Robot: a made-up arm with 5 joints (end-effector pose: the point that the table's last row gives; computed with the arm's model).
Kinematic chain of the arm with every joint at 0, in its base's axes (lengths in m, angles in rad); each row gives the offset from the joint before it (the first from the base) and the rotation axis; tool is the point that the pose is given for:
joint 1: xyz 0 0 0.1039 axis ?
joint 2: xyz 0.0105 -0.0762 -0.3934 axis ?
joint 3: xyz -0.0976 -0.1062 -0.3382 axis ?
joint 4: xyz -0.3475 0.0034 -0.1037 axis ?
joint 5: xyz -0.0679 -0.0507 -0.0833 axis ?
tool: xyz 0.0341 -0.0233 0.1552
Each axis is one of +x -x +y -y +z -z.
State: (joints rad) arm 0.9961 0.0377 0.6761 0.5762 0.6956
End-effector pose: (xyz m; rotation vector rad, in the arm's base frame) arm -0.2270 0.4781 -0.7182 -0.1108 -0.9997 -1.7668
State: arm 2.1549 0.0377 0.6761 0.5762 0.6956
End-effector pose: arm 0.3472 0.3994 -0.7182 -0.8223 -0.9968 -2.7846
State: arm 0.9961 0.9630 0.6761 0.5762 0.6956
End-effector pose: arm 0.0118 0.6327 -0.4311 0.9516 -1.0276 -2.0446
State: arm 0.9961 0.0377 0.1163 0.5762 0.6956
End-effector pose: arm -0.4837 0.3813 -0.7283 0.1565 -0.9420 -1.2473
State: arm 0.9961 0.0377 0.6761 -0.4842 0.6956
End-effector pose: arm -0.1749 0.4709 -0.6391 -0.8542 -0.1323 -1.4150
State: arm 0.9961 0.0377 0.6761 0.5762 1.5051
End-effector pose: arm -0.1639 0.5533 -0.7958 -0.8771 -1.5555 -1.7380
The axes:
joint 1: -z
joint 2: +x
joint 3: -z
joint 4: +x
joint 5: -y

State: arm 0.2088 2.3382 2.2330 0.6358 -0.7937
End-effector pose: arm 0.0748 0.1564 0.1553 -1.8779 -1.5346 0.9493
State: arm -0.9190 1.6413 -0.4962 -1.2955 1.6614
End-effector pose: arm -0.6082 -0.2328 -0.7084 1.2372 -1.7740 0.2714
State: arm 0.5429 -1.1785 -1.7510 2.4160 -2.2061
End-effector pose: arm -0.4793 -0.3653 -0.0066 -1.3608 -1.7822 -0.9347
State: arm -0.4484 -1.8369 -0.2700 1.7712 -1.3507
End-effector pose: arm -0.0928 -0.6393 -0.0823 -0.3725 1.5736 0.2469
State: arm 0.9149 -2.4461 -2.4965 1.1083 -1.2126
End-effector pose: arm -0.0975 -0.2066 0.3016 -0.8907 -2.0987 0.2527
